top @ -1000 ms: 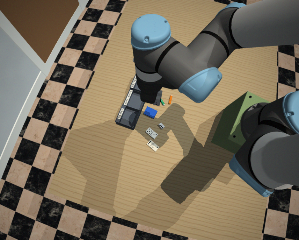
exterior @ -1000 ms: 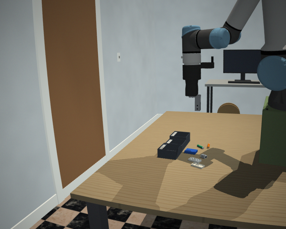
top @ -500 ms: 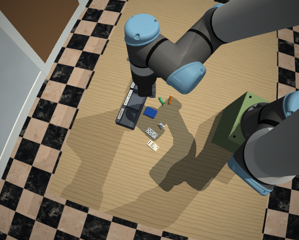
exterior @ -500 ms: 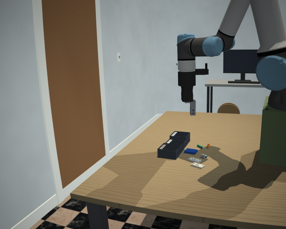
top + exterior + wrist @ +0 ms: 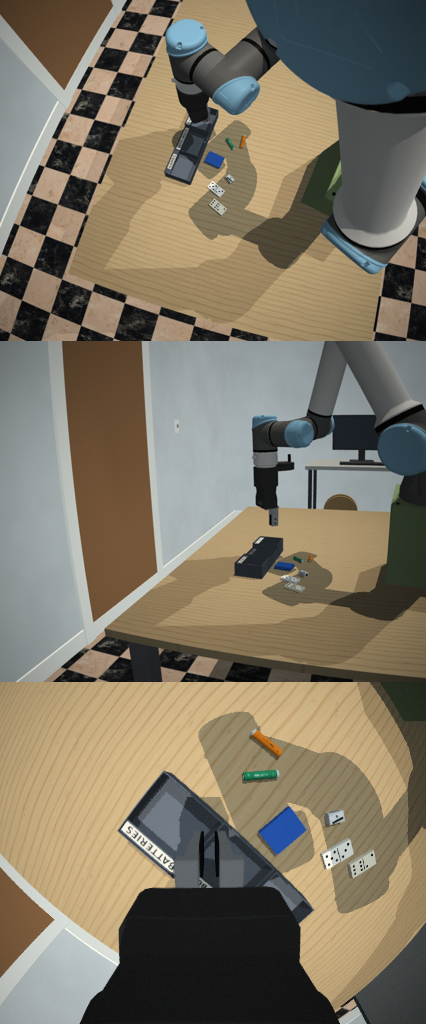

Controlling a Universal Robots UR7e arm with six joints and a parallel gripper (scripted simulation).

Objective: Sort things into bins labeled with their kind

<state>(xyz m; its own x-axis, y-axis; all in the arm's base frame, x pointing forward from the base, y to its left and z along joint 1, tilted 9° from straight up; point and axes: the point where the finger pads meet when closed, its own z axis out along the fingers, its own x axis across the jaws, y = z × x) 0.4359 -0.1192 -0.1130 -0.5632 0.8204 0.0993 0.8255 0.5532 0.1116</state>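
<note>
Right now my hand is 11 cm above the dark three-part bin, 4 cm to the right of it and 3 cm short of it. From my hand the other things lie so: orange battery (12 cm below, 12 cm behind); then blue flat block (12 cm below, 8 cm to the left, 4 cm behind); then green battery (12 cm below, 8 cm behind, 2 cm to the left).
</note>
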